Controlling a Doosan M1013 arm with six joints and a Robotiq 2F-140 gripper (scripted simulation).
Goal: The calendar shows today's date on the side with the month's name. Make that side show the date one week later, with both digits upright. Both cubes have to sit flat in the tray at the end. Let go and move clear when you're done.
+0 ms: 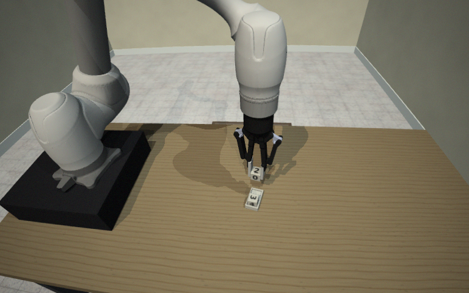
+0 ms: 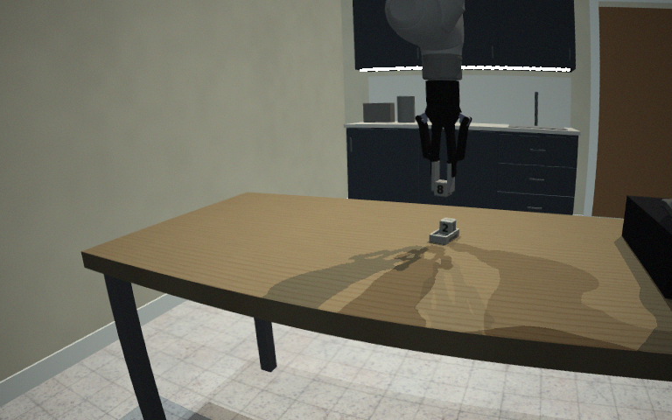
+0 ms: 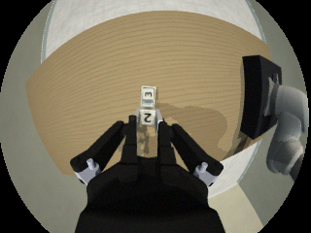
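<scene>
Now: the white tray 2 cm to the right of my hand and 14 cm below it.
</scene>
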